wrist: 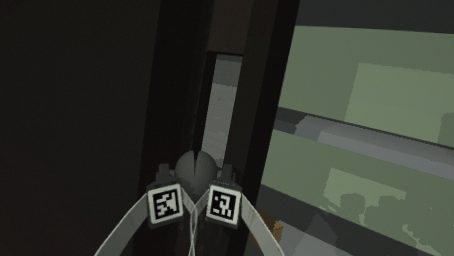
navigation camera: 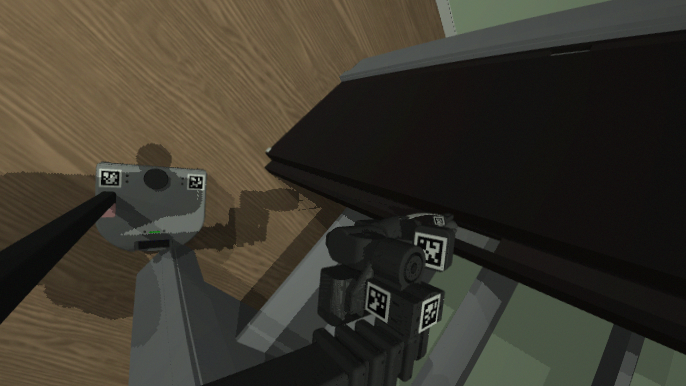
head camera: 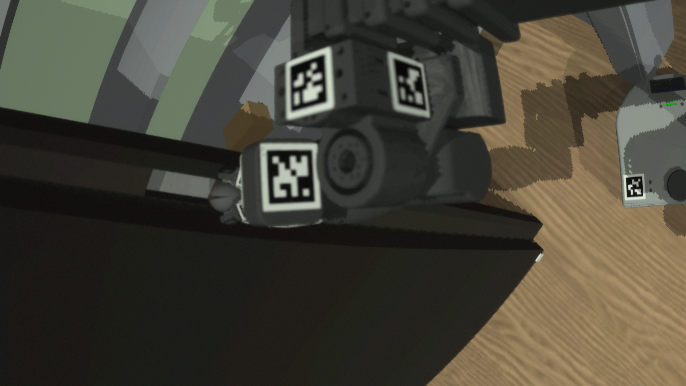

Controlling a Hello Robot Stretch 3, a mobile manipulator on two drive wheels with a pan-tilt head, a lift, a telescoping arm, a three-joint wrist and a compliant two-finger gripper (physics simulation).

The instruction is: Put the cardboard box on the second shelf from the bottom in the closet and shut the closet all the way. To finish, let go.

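Places are measured from the robot's base along level axes (x ahead, y left, z up), in metres.
Pixels of known places: gripper, fingertip midpoint: point(wrist: 197, 169) point(navigation camera: 451, 226) point(head camera: 219, 198); robot's base, origin of the base link: point(navigation camera: 155, 177) point(head camera: 678, 184).
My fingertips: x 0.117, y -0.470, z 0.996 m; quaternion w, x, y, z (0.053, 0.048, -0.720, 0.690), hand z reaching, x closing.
Observation:
Ahead of a thing's pixels: the offset from my fingertips to its middle. "pt": to the spot under its first point. Level surfaces: height alone.
A dark closet panel point(head camera: 300, 310) point(navigation camera: 475, 135) point(wrist: 70, 110) fills much of each view. A narrower dark strip runs along its near edge, with a pale slot point(head camera: 182, 185) point(wrist: 220, 115) between dark bars. My gripper point(head camera: 225, 196) point(navigation camera: 446, 218) point(wrist: 197, 169) is at the near end of this slot, fingertips together with nothing visible between them. In the wrist view the tips overlap the slot's lower end; contact is unclear. The brown cardboard box @(dz -0.260, dx -0.181, dy -0.326 m) point(head camera: 248, 125) point(wrist: 269, 227) is beyond the dark strip, beside grey surfaces, partly hidden. Which shelf it is on cannot be told.
Green panels @(pt dz +0.144, dx -0.351, dy -0.594 m) point(head camera: 65, 55) point(wrist: 320, 60) and grey bars @(pt dz +0.020, dx -0.309, dy -0.204 m) point(navigation camera: 465, 330) point(wrist: 380, 145) lie on the box's side of the dark strip. My grey base point(head camera: 650, 145) point(navigation camera: 155, 200) stands on the wooden floor @(dz -0.996 m) point(head camera: 600, 300) point(navigation camera: 175, 75), to the left of the panel in the navigation view.

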